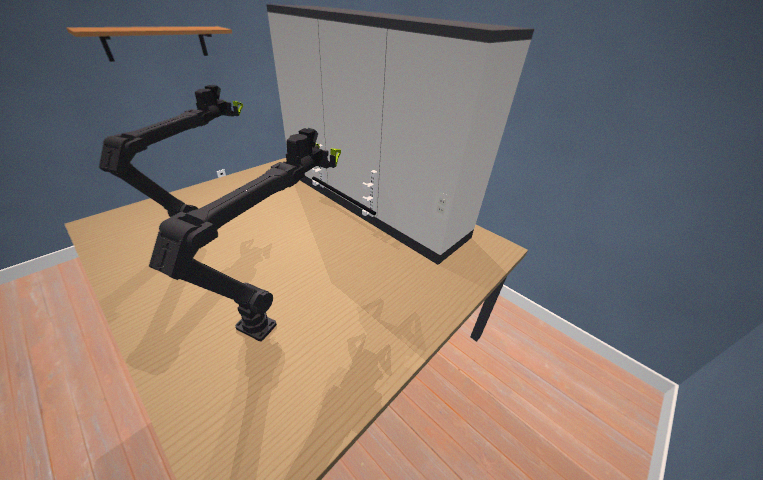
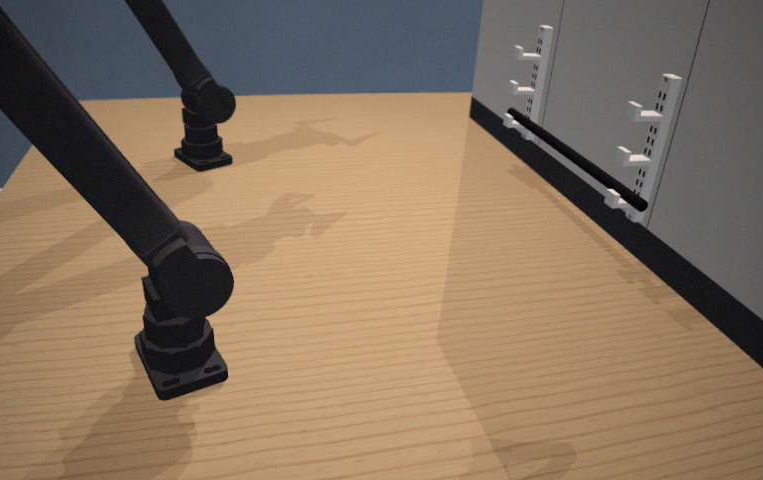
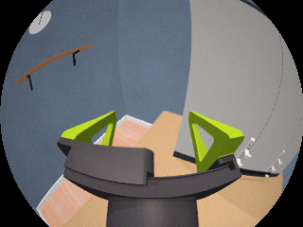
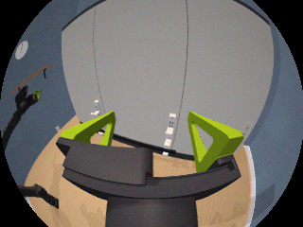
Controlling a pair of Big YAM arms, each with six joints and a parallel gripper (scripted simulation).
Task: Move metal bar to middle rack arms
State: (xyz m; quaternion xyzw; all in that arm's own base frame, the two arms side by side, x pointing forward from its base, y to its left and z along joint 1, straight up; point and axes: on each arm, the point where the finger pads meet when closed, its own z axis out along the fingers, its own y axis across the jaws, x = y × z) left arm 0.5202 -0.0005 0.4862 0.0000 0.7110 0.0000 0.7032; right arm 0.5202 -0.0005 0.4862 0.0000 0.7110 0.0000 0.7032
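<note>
The metal bar is 56 cm to the right of my left hand, 37 cm below it and 25 cm ahead of it. Also, from my left hand: black base strip 58 cm to the right, 46 cm below, 30 cm ahead; grey wall panel 58 cm to the right, 45 cm ahead, 4 cm below.
</note>
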